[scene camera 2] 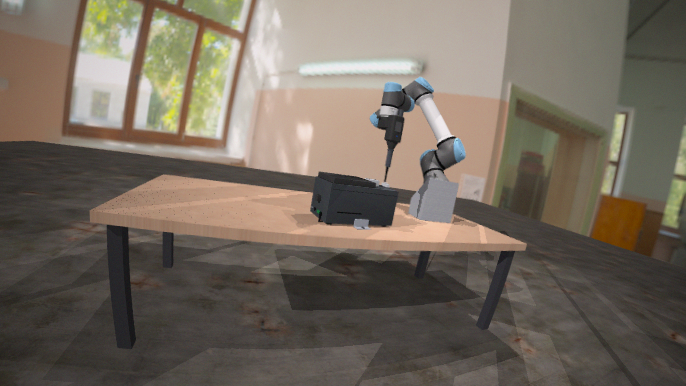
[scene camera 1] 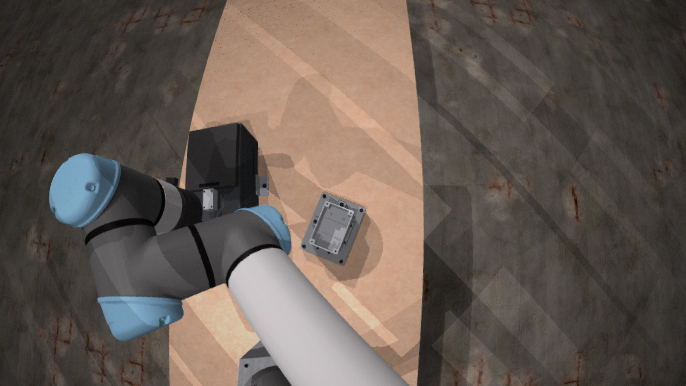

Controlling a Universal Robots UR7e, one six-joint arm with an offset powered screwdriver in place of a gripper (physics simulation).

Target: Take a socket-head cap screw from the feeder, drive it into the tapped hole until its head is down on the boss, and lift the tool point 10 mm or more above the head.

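The screw feeder (scene camera 1: 215, 157) (scene camera 2: 362, 204) is a black box near the table's left edge in scene camera 1. My screwdriver (scene camera 2: 385, 180) points down, its thin tip at the feeder's top, by the light metal pick-up part at the end nearer the robot base. In scene camera 1 the arm hides the tool tip. Whether a screw is on the bit is too small to tell. The grey housing (scene camera 1: 333, 228) with a raised rectangular rim and several dark holes lies turned at an angle on the table, right of the feeder. It does not show in scene camera 2.
The wooden table (scene camera 1: 350, 60) (scene camera 2: 200, 207) carries all of these. The robot's grey base pedestal (scene camera 2: 436, 201) stands at the table's right part in scene camera 2. Small metal brackets (scene camera 1: 262, 185) (scene camera 2: 361, 223) stick out from the feeder's sides. The white arm link (scene camera 1: 310, 320) passes close beside the housing.
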